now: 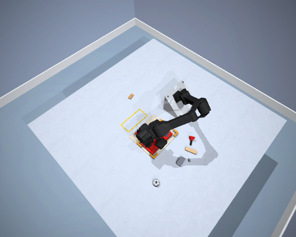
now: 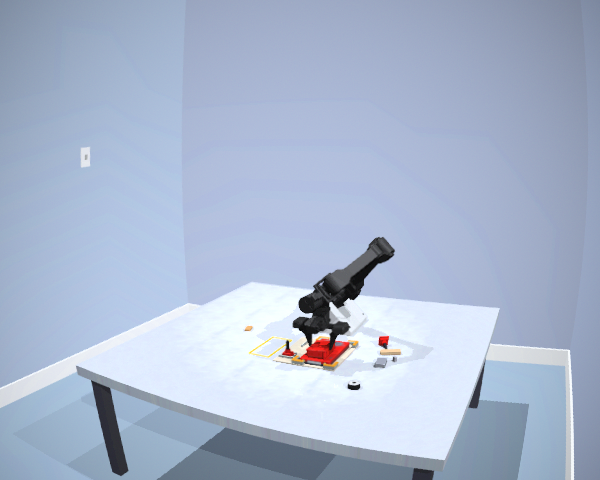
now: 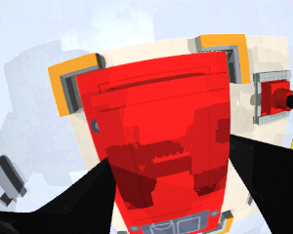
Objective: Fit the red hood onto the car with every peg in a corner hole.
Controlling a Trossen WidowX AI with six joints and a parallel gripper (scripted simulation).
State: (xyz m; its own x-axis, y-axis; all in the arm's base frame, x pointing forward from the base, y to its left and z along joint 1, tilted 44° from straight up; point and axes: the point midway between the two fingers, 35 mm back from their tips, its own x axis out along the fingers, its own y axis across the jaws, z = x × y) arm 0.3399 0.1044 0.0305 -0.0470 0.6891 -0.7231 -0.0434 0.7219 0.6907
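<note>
My gripper tip is now right at the red hood. Round my gripper tip: grey engine block: 1 cm to the left, 2 cm below.
</note>
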